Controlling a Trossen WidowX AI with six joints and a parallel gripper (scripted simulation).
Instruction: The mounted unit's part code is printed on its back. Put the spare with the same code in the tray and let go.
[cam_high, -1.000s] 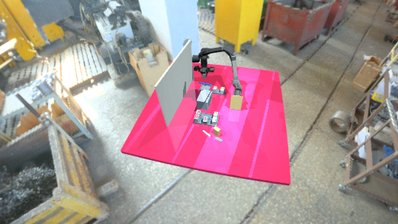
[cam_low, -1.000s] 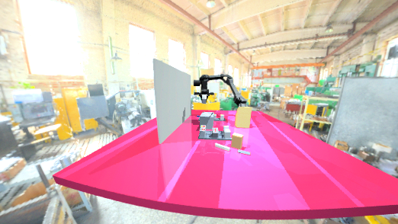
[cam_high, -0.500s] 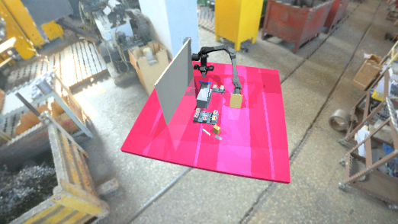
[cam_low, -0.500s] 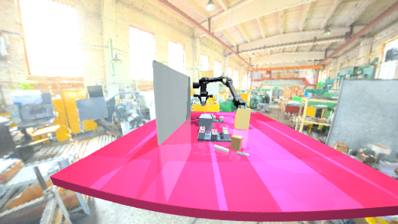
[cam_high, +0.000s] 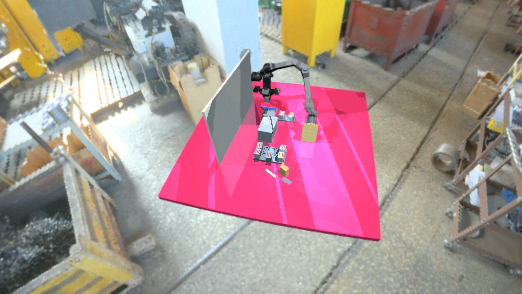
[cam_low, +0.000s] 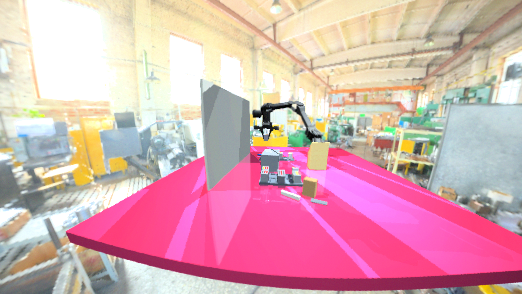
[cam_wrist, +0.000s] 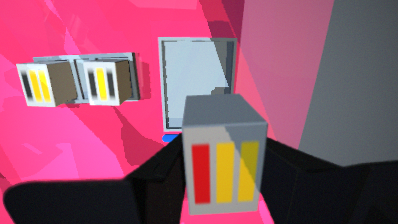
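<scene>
Now: the rimmed tray 140 mm below my gripper tip and 10 mm behind it. The rest, counted from my gripper tip: grey rack: 380 mm to the left, 140 mm below, 140 mm behind; then tall upright panel: 200 mm to the left, 160 mm ahead, 80 mm above; then grey mounted unit: 200 mm to the left, 100 mm below, 70 mm behind.
</scene>
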